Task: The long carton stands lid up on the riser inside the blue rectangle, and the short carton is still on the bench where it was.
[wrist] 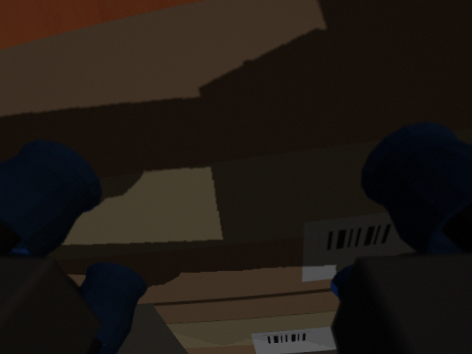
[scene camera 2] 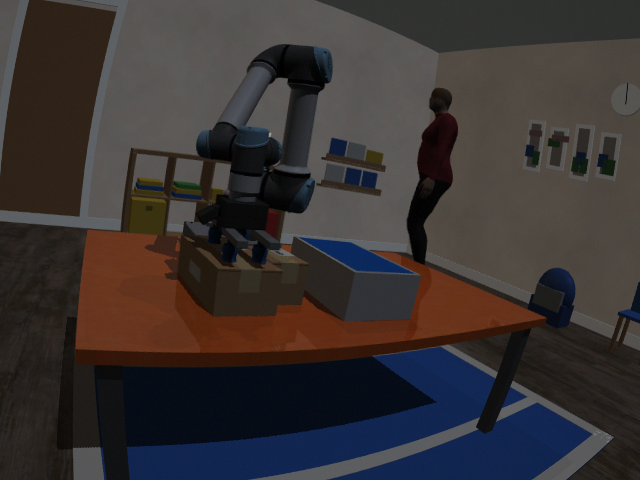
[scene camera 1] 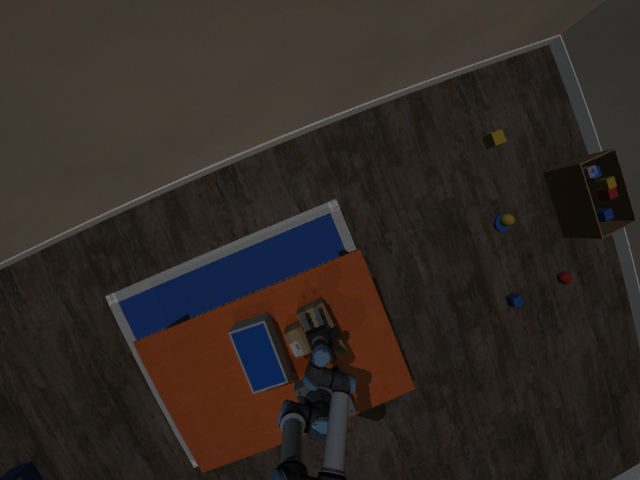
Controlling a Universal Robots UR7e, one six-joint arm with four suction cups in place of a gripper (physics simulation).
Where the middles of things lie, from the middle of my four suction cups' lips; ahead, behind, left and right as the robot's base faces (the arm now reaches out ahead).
Right now my suction cup is 70 mm above the long carton (wrist: 229, 148), 20 mm to the left of it and 20 mm past it. Round my suction cup: grey riser (scene camera 2: 356, 284) 340 mm to the left, 60 mm below, 20 mm behind; then short carton (wrist: 309, 314) 120 mm to the left, 70 mm below, 20 mm behind.
